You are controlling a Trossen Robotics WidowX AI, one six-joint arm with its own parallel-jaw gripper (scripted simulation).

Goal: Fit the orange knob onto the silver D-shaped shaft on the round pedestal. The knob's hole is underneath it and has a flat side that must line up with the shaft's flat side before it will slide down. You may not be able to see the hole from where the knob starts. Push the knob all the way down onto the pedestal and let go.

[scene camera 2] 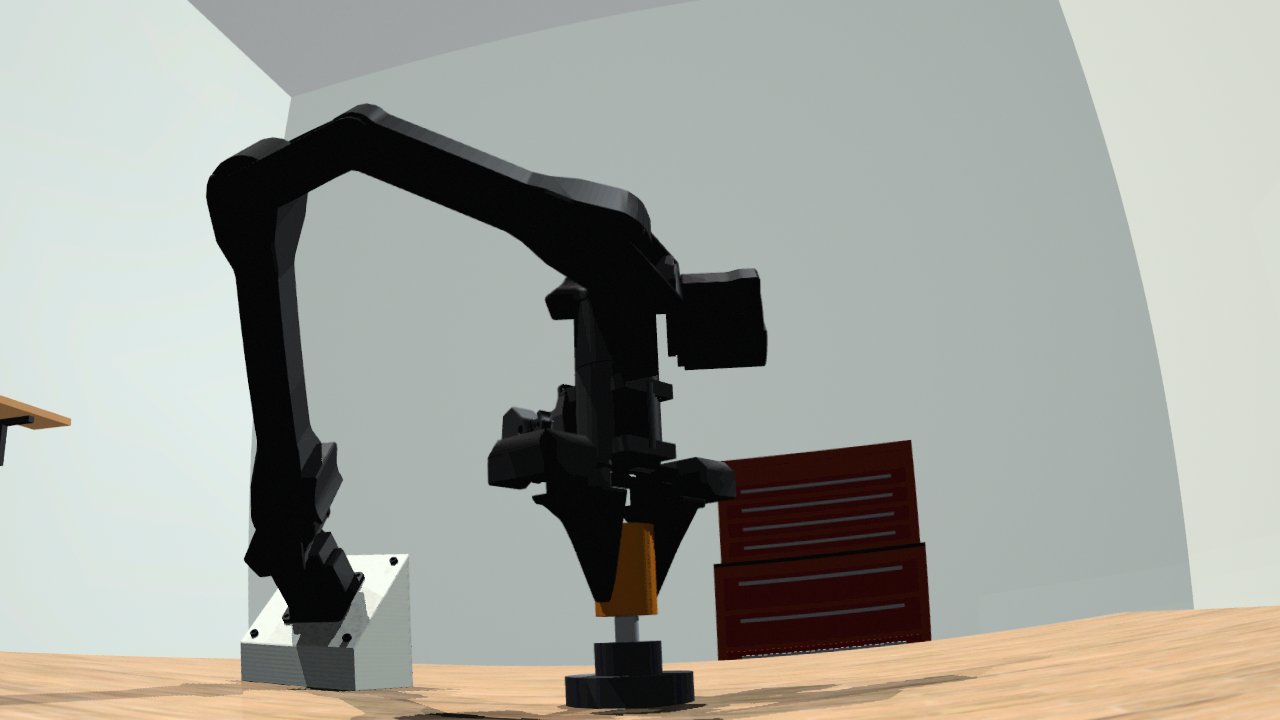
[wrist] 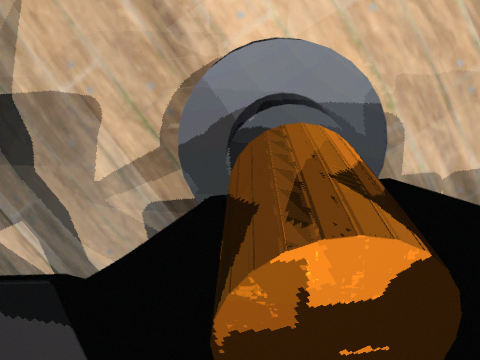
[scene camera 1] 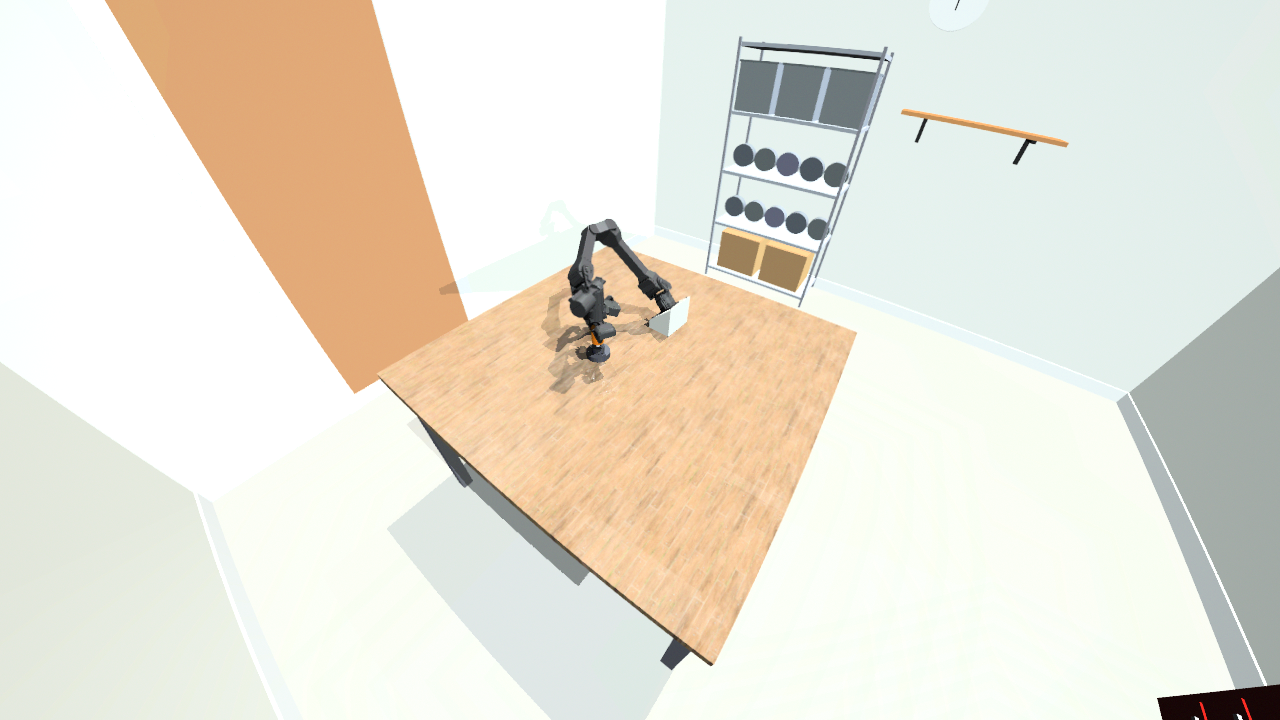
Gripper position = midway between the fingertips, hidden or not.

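Scene camera 2 shows the gripper [scene camera 2: 626, 602] together with an orange knob [scene camera 2: 634, 593]. The wrist view has the knob [wrist: 315, 251] and the gripper [wrist: 301, 203] too, along with a dark round pedestal [wrist: 259, 86]. In scene camera 1 the gripper [scene camera 1: 597, 339] can be seen as well.
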